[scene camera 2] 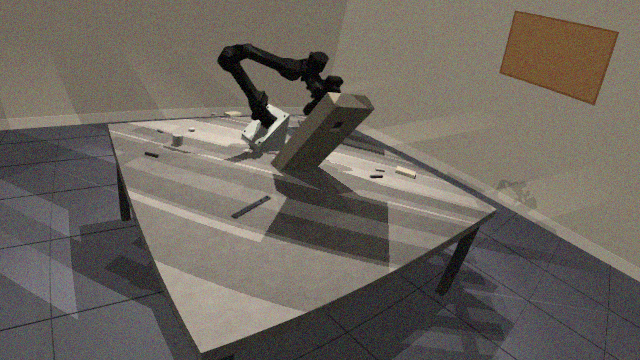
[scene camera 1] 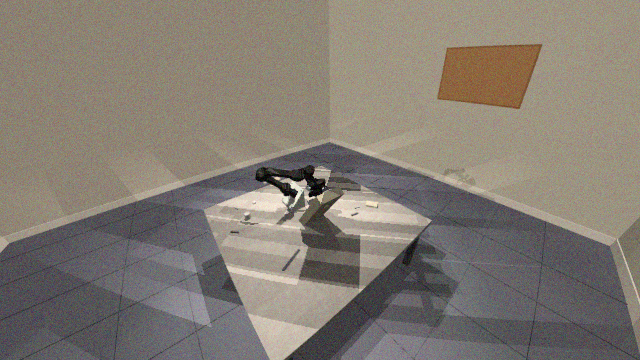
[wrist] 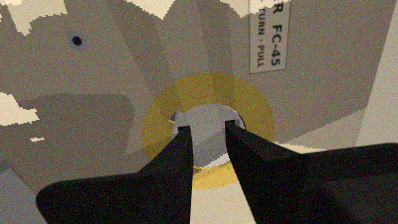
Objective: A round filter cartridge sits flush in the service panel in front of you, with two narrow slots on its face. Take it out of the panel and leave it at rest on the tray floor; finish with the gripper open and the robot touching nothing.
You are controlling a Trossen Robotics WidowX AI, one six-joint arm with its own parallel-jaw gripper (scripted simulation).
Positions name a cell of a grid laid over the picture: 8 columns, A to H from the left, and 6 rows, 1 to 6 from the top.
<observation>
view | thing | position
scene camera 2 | my gripper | E2
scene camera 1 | tan service panel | E4
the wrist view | my gripper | E4
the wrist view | round filter cartridge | E4
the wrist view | tan service panel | B3
</observation>
